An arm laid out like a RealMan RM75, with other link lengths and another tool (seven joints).
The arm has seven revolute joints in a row. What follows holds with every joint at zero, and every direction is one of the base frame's.
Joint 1 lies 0.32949 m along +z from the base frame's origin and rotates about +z.
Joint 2 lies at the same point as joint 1 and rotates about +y.
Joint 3 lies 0.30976 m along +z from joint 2 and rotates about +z.
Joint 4 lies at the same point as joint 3 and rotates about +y.
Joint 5 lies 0.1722 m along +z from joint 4 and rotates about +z.
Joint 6 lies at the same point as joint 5 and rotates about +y.
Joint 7 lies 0.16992 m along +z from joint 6 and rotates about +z.
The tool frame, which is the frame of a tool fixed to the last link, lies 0.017 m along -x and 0.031 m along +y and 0.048 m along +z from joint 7; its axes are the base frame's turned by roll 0, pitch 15.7 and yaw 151.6 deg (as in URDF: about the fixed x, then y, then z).
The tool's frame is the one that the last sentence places.
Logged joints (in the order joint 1, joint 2, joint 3, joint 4, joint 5, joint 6, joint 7), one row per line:
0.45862 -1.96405 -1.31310 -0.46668 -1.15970 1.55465 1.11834
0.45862 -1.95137 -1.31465 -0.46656 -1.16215 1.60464 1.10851
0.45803 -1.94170 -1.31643 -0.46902 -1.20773 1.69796 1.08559
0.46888 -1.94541 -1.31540 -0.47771 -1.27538 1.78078 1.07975
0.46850 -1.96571 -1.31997 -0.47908 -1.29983 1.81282 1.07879
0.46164 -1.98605 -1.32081 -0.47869 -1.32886 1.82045 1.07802
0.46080 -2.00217 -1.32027 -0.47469 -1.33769 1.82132 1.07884
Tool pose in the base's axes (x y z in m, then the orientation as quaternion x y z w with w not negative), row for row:
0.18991 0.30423 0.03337 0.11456 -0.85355 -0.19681 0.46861
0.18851 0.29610 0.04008 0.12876 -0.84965 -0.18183 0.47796
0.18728 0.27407 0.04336 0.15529 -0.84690 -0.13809 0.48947
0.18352 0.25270 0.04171 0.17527 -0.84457 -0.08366 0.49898
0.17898 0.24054 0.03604 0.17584 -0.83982 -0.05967 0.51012
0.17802 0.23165 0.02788 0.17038 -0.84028 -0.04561 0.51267
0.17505 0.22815 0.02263 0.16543 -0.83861 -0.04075 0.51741
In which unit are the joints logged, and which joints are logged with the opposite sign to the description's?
The joints are logged in radians. Opposite sign: joint 2, joint 6.
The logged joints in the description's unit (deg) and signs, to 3 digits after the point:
26.277 112.532 -75.235 -26.739 -66.446 -89.075 64.076
26.277 111.805 -75.324 -26.732 -66.586 -91.939 63.513
26.243 111.251 -75.426 -26.873 -69.198 -97.286 62.200
26.865 111.464 -75.367 -27.371 -73.074 -102.031 61.865
26.843 112.627 -75.629 -27.449 -74.475 -103.867 61.810
26.450 113.792 -75.677 -27.427 -76.138 -104.304 61.766
26.402 114.716 -75.646 -27.198 -76.644 -104.354 61.813

